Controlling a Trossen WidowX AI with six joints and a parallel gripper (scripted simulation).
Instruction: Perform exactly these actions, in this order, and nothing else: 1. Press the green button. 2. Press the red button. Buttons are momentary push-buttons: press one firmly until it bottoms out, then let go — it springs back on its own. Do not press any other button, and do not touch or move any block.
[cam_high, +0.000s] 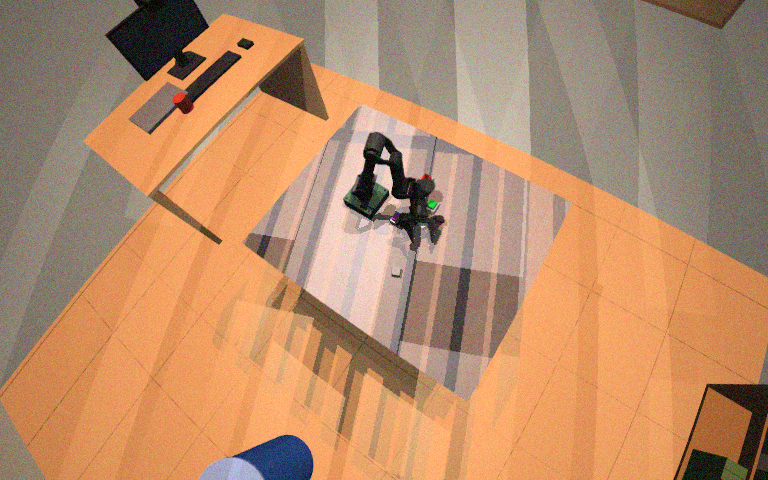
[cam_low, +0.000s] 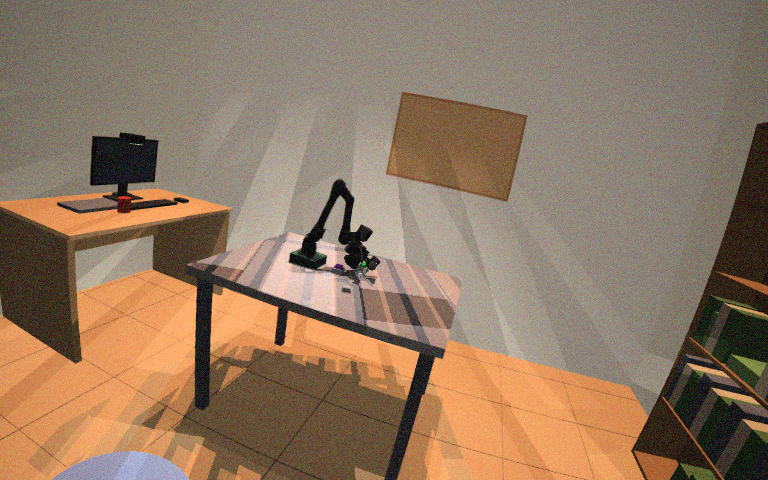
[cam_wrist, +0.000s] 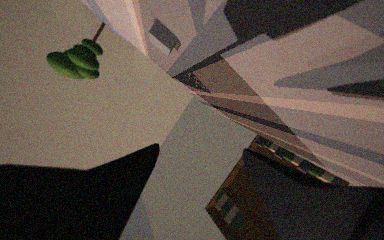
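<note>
Right now the green button is 40 mm behind my gripper tip, 190 mm to the left of it and 70 mm below it. From my gripper tip the other things lie so: white block: 40 mm behind, 110 mm to the left, 90 mm below; purple button: 140 mm behind, 90 mm to the left, 70 mm below; grey block: 60 mm behind, 120 mm to the right, 90 mm below.
</note>
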